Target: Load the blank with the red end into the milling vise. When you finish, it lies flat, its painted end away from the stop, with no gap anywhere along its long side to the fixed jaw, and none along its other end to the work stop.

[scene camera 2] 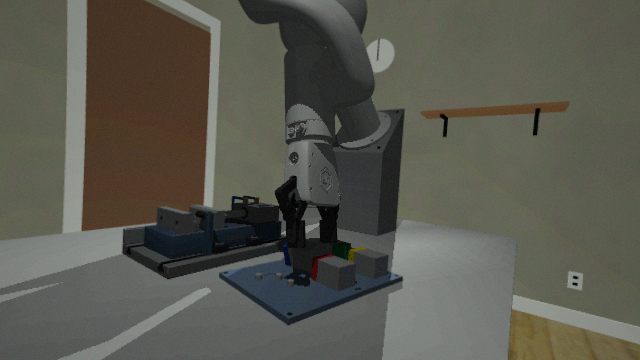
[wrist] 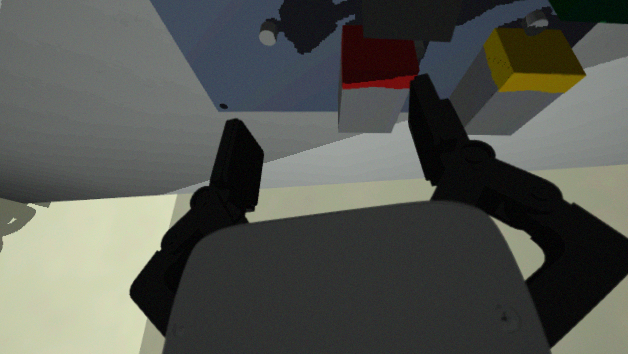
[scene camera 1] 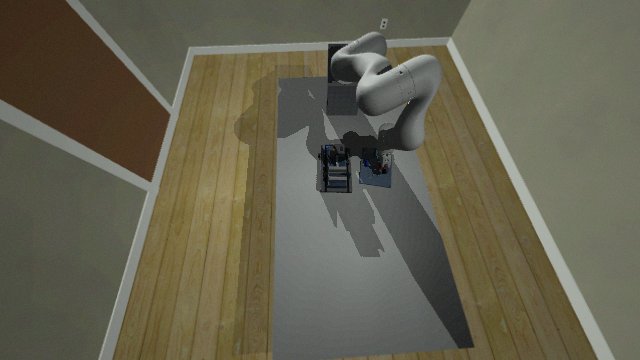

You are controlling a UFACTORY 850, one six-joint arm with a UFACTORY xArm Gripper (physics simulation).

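Note:
The blank with the red end (scene camera 2: 336, 272) (wrist: 372, 107) lies on the blue plate (scene camera 2: 300, 305) (wrist: 280, 90), its painted end towards the pegs in the scene camera 2 view. My gripper (scene camera 2: 312, 243) (wrist: 325, 118) is open and empty, pointing down above the blanks. In the scene camera 2 view its fingertips are just above the shaded grey blank behind the red-ended one. In the wrist view the right finger overlaps the red-ended blank's edge. The milling vise (scene camera 1: 337, 170) (scene camera 2: 175, 242) stands to the left, with its jaws (scene camera 2: 176, 219) apart. Its jaw gap is partly hidden.
On the plate are also a yellow-ended blank (scene camera 2: 371, 263) (wrist: 545, 55), a green-ended blank (scene camera 2: 341, 250), a blue-ended blank (scene camera 2: 286, 254) and short pegs (scene camera 2: 279, 276) (wrist: 267, 36). A blue upright post (scene camera 2: 208, 232) stands at the vise's side. The robot's pedestal (scene camera 2: 365, 190) is behind.

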